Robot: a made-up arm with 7 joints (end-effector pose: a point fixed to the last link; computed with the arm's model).
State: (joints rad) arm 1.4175 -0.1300 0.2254 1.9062 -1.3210 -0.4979 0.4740
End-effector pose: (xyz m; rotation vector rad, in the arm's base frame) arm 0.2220 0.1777 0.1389 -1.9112 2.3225 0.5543
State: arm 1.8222 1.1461 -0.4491 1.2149 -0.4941 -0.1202 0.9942
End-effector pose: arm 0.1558 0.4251 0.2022 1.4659 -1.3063 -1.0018
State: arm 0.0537 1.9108 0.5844 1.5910 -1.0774 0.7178 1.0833
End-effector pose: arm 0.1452 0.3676 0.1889 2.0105 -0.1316 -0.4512
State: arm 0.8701 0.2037 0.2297 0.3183 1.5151 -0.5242 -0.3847
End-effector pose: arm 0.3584 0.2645 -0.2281 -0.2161 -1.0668 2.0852
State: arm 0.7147 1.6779 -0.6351 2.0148 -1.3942 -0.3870 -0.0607
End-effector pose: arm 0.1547 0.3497 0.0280 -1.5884 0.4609 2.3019
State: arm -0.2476 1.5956 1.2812 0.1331 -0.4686 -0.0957 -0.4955
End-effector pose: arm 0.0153 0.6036 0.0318 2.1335 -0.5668 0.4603
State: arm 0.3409 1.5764 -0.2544 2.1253 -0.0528 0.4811 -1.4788
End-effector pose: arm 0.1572 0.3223 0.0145 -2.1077 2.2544 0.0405
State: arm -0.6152 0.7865 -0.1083 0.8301 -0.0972 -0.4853 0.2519
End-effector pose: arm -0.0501 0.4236 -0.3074 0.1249 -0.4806 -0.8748
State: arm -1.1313 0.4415 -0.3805 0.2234 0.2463 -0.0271 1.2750
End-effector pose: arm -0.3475 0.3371 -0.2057 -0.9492 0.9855 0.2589
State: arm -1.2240 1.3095 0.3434 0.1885 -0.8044 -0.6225 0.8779
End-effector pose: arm -0.0848 0.5908 -0.0655 -0.2459 1.1926 -1.0163
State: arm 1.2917 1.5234 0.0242 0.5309 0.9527 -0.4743 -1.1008
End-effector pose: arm 0.0427 0.5800 0.0857 -1.0765 1.5432 -2.1357
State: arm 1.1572 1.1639 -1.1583 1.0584 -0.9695 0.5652 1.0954
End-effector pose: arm 0.2768 0.4241 -0.0505 1.1161 0.2963 -0.9706
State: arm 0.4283 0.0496 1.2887 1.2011 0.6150 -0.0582 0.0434
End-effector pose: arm 0.1746 0.3464 -0.2661 0.1751 -1.7335 1.7522
